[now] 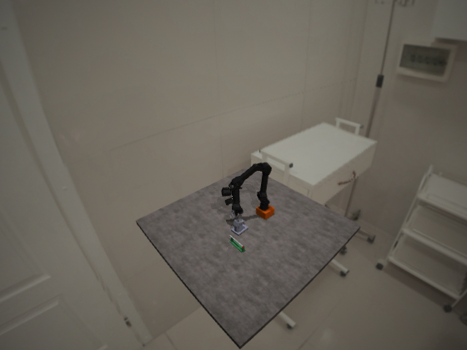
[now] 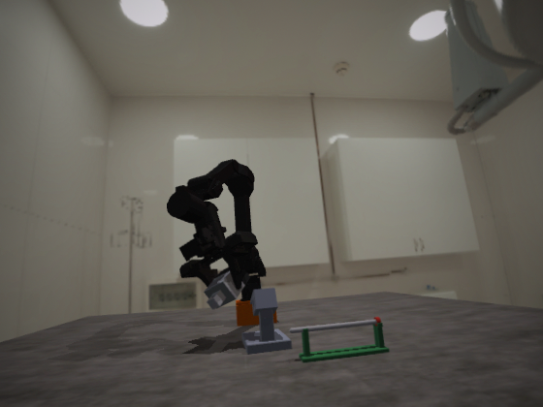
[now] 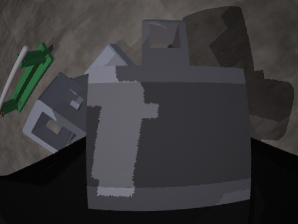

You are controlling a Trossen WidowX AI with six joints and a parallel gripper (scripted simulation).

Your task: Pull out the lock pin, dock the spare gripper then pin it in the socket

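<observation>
Now: the green rack 170 mm to the left of my gripper tip, 160 mm ahead of it and 80 mm below it. The rest, counted from my gripper tip: spare gripper 10 mm to the right, 10 mm above; grey mount 70 mm to the left, 50 mm below, 40 mm ahead.
</observation>
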